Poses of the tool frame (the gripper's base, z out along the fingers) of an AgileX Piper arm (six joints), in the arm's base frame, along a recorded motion.
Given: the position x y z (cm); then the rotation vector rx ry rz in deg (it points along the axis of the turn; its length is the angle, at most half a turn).
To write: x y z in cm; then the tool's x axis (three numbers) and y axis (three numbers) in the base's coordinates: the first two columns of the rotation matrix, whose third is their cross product. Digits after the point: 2 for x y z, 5 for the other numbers.
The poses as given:
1: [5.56, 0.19, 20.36, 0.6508, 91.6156, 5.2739]
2: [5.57, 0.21, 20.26, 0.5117, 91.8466, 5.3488]
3: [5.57, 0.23, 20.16, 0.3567, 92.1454, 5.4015]
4: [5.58, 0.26, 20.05, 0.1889, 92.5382, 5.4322]
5: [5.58, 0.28, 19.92, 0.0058, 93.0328, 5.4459]
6: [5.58, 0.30, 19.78, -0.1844, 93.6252, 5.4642]
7: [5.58, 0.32, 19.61, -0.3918, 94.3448, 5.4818]
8: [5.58, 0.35, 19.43, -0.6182, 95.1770, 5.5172]
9: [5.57, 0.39, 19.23, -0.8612, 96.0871, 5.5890]
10: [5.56, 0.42, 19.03, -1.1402, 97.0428, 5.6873]
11: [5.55, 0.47, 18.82, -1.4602, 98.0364, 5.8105]
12: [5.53, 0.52, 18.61, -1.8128, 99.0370, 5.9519]
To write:
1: [5.56, 0.19, 20.36, -0.03083, 0.06474, -0.99743, -0.05014, 0.99654, 0.06623]
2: [5.57, 0.21, 20.26, -0.03493, 0.06385, -0.99735, -0.05235, 0.99647, 0.06563]
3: [5.57, 0.23, 20.16, -0.04019, 0.06248, -0.99724, -0.05446, 0.99642, 0.06463]
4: [5.58, 0.26, 20.05, -0.04706, 0.06067, -0.99705, -0.05641, 0.99640, 0.06329]
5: [5.58, 0.28, 19.92, -0.05568, 0.05841, -0.99674, -0.05828, 0.99639, 0.06165]
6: [5.58, 0.30, 19.78, -0.06600, 0.05604, -0.99624, -0.06023, 0.99638, 0.06004]
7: [5.58, 0.32, 19.61, -0.07852, 0.05336, -0.99548, -0.06229, 0.99635, 0.05832]
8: [5.58, 0.35, 19.43, -0.09300, 0.05054, -0.99438, -0.06469, 0.99629, 0.05669]
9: [5.57, 0.39, 19.23, -0.10884, 0.04782, -0.99291, -0.06762, 0.99617, 0.05539]
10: [5.56, 0.42, 19.03, -0.12546, 0.04486, -0.99108, -0.07122, 0.99599, 0.05410]
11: [5.55, 0.47, 18.82, -0.14271, 0.04159, -0.98889, -0.07551, 0.99575, 0.05278]
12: [5.53, 0.52, 18.61, -0.16005, 0.03805, -0.98638, -0.08036, 0.99544, 0.05143]
